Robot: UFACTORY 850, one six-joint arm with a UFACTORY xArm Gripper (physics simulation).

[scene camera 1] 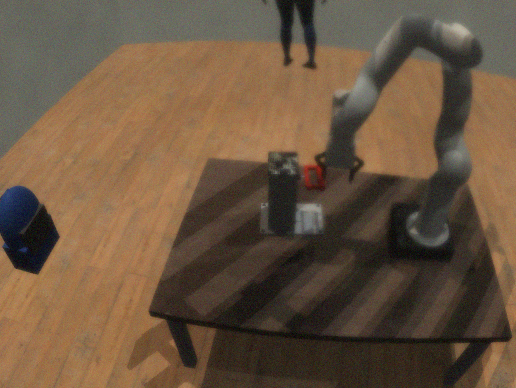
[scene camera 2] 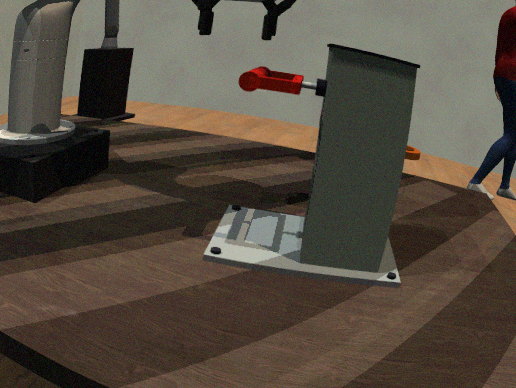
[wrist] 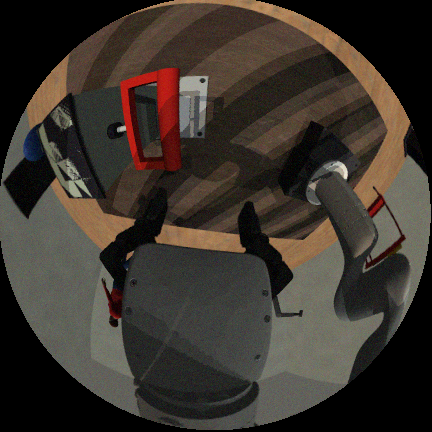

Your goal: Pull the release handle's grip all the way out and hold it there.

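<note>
The release handle (scene camera 1: 307, 178) (scene camera 2: 286, 84) (wrist: 170, 120) is a red rectangular frame with a thick round grip bar on its outer side. A short metal rod (scene camera 2: 309, 85) (wrist: 121, 129) joins it to a black collar high on the side of a tall grey-green housing (scene camera 1: 282, 202) (scene camera 2: 360, 160) (wrist: 97, 145). A length of rod shows between frame and collar. My gripper (scene camera 1: 338, 178) (scene camera 2: 236, 35) (wrist: 204, 203) is open with nothing between its fingers. In scene camera 2 it hangs above the level of the grip; in the wrist view the handle is ahead of the left finger, apart from it.
The housing stands on a pale bolted base plate (scene camera 1: 319, 229) (scene camera 2: 240, 256) (wrist: 201, 107) on the dark striped table (scene camera 1: 240, 295) (scene camera 2: 150, 320). The arm's black base (scene camera 1: 397, 240) (scene camera 2: 75, 165) stands across from the handle. A person (scene camera 1: 297, 25) (scene camera 2: 505, 90) is beyond the table. A blue object (scene camera 1: 20, 215) shows at left.
</note>
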